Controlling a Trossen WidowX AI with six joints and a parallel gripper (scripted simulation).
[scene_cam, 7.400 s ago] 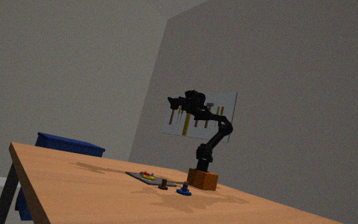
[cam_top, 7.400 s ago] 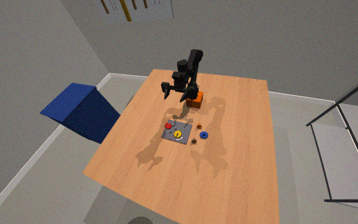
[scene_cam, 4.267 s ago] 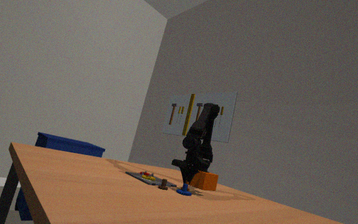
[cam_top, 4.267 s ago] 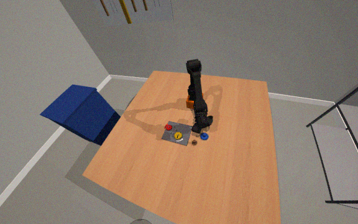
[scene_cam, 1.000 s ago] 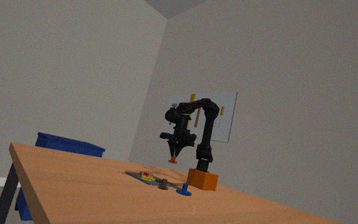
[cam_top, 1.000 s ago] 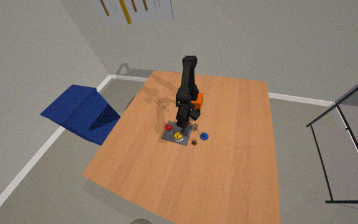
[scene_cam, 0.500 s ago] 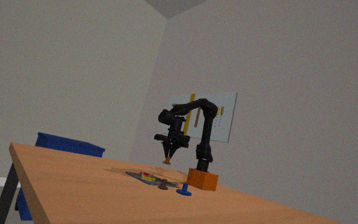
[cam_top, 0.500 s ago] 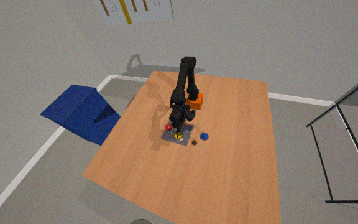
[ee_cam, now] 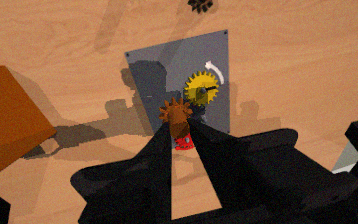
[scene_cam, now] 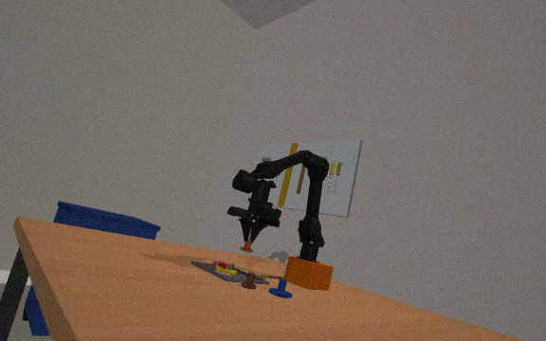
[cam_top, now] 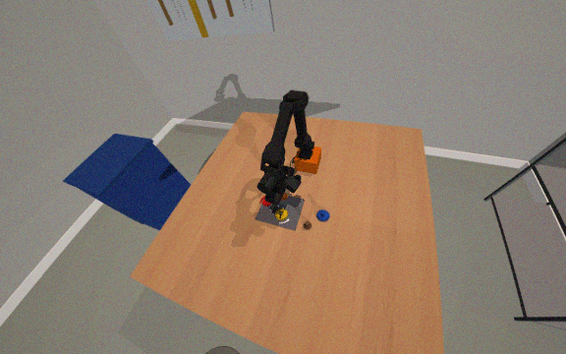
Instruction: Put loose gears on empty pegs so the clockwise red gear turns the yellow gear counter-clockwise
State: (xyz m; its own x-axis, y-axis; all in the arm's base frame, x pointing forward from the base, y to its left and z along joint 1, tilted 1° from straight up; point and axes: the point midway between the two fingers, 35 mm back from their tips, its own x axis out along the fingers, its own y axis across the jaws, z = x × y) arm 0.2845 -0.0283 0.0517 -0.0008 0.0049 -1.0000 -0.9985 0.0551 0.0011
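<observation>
My gripper tip is now 100 mm to the left of the red gear, 90 mm above it and 10 mm short of it. From my gripper tip the other things lie so: small orange gear: 10 mm below; then yellow gear: 90 mm below, 60 mm ahead; then small dark brown gear: 140 mm to the left, 90 mm below, 80 mm ahead.
</observation>
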